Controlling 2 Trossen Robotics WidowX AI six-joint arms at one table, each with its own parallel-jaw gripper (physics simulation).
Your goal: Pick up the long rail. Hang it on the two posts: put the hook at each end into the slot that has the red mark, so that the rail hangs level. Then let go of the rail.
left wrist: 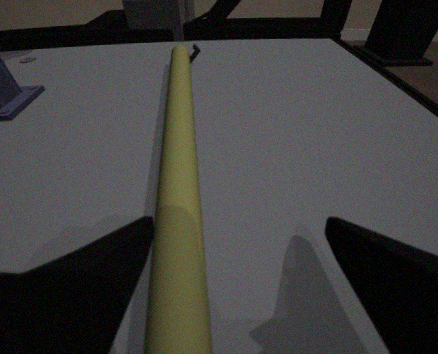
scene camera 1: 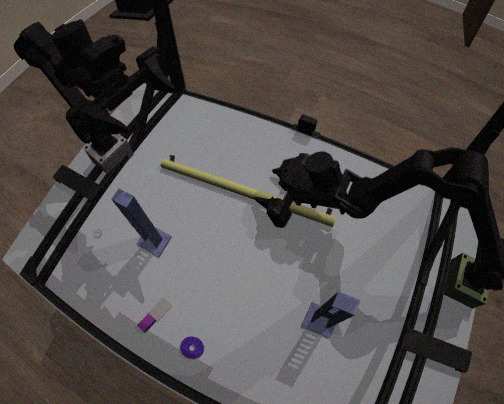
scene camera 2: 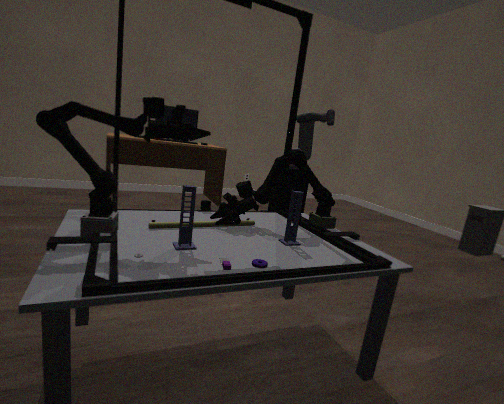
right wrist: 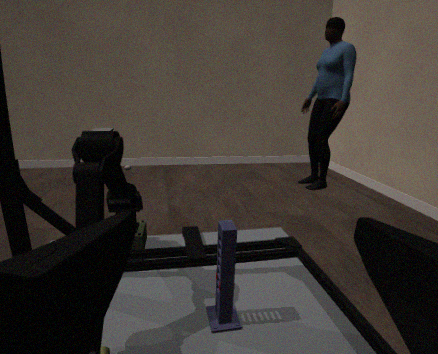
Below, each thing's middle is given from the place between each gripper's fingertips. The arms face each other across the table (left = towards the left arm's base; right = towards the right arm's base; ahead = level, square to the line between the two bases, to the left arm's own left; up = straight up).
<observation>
Right now the long yellow rail (scene camera 1: 243, 190) is 40 mm to the right of my left hand and 30 mm ahead of it.
Right now the long yellow rail is 13 cm behind my right hand, 7 cm to the left of it and 38 cm below it.
</observation>
